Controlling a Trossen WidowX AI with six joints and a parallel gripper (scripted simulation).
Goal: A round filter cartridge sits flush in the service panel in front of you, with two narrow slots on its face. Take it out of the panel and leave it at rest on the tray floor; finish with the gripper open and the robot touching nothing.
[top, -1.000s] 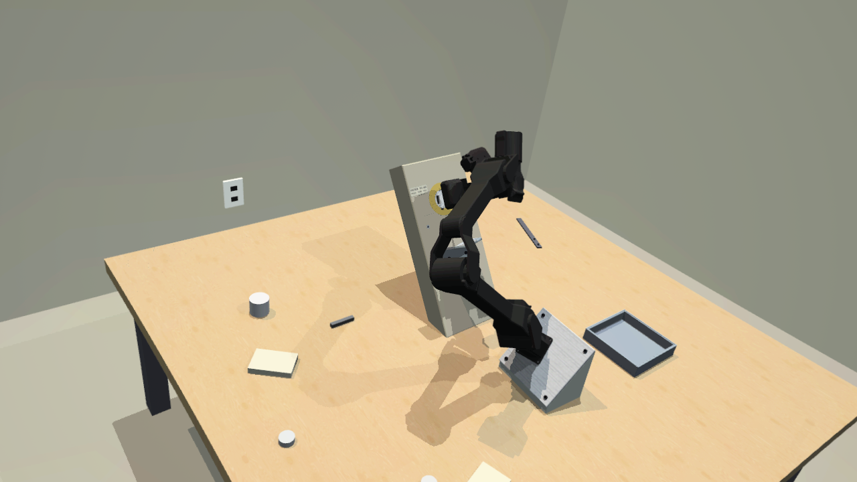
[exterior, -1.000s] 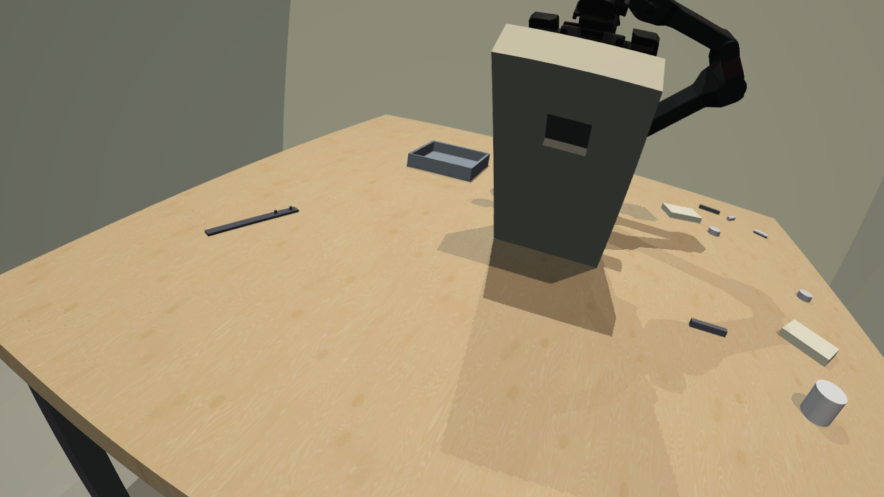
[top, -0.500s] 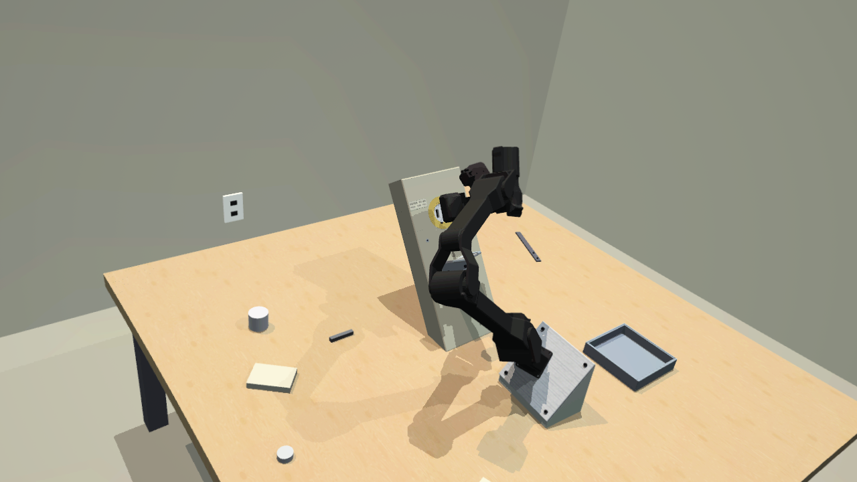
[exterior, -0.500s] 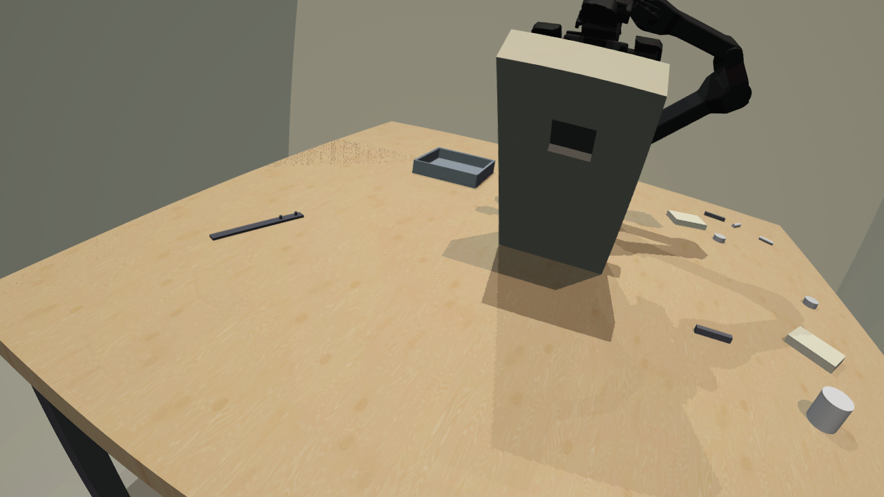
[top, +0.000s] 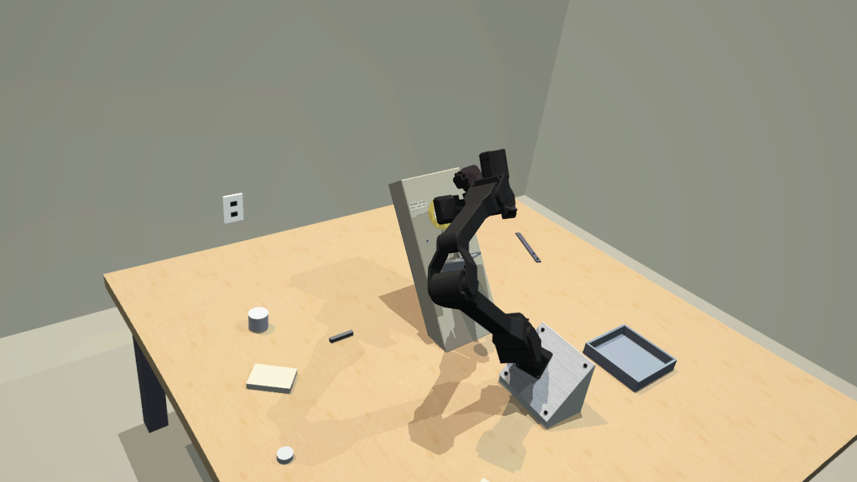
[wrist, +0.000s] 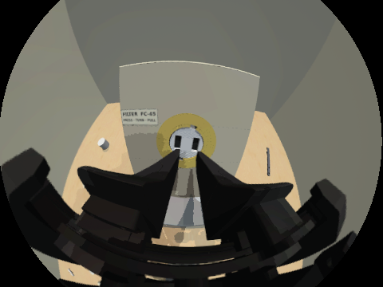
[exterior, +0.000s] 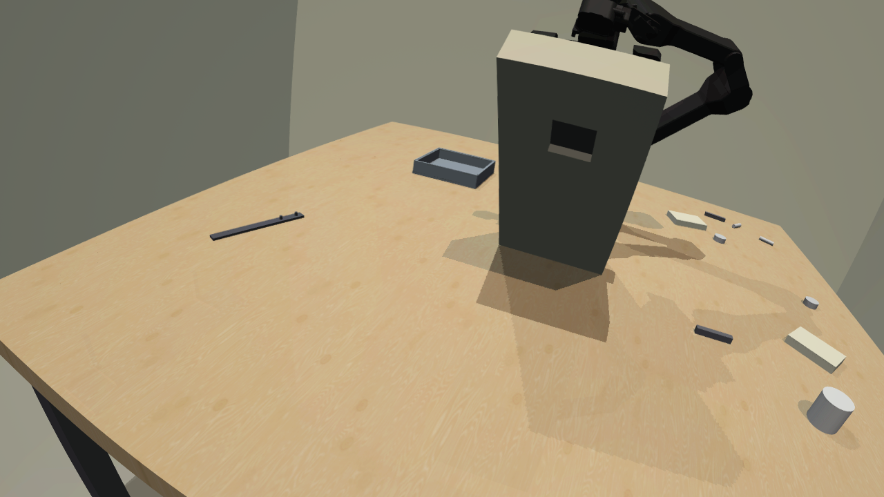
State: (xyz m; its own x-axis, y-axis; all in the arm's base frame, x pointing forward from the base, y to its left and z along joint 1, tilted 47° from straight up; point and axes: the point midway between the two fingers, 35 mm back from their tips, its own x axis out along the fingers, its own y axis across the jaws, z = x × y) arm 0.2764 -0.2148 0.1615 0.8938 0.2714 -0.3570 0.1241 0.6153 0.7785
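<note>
Right now the round grey filter cartridge is 40 mm ahead of my gripper tip and 30 mm below it. Also, from my gripper tip: grey tray 430 mm behind, 270 mm below, 240 mm to the right; grey service panel 100 mm below, 10 mm behind.
</note>
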